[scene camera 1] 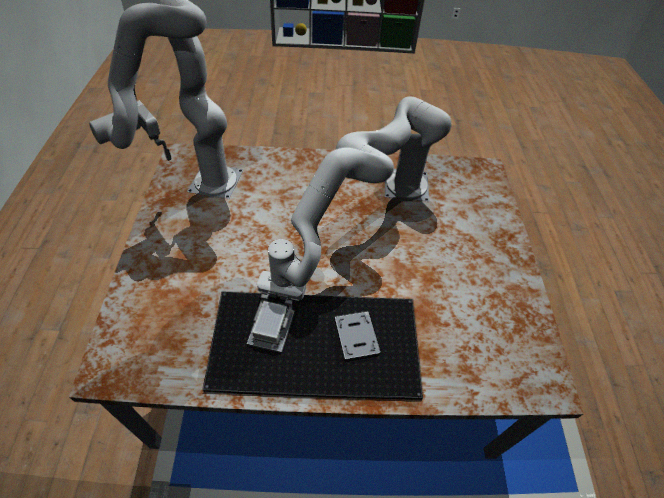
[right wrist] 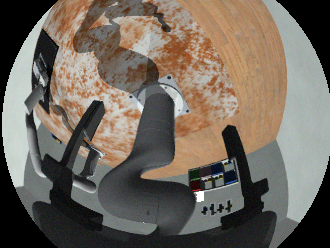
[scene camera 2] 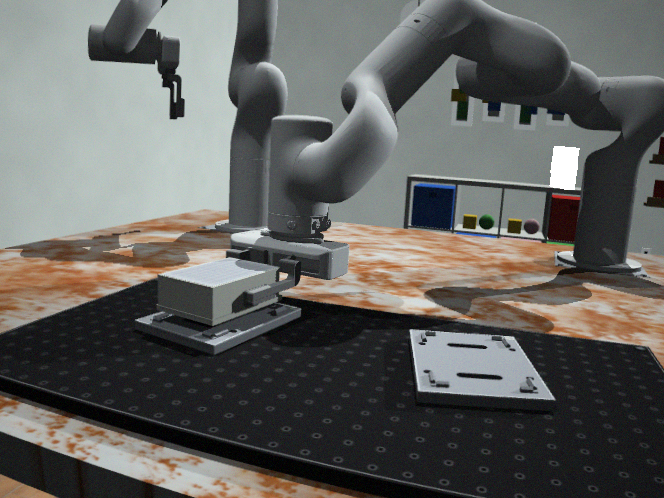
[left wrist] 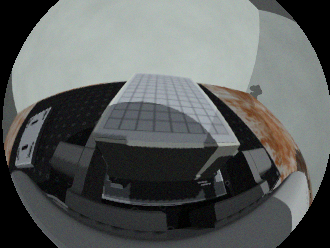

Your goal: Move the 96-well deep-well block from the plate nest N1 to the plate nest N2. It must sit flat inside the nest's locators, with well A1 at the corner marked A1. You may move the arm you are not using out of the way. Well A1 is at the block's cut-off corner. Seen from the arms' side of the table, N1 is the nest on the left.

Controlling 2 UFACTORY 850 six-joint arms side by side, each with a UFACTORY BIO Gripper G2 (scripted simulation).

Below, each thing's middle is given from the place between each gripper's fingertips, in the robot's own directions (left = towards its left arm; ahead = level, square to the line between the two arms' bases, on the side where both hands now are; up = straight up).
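The white deep-well block [scene camera 1: 267,328] is 1 cm ahead of my left hand. From that same left hand, nest N1 [scene camera 2: 445,361] is 29 cm to the left, 4 cm ahead and 4 cm below, while nest N2 [scene camera 2: 174,323] is 1 cm ahead and 4 cm below.
As for the white deep-well block and my right hand, the hand is 24 cm above the block, 46 cm to the right of it and 63 cm short of it. Counting from my right hand, nest N2 is 28 cm below, 63 cm ahead and 46 cm to the left, and nest N1 is 66 cm ahead, 76 cm to the left and 28 cm below. Going by its middle, nest N2 is nearer to my left hand than to my right hand.
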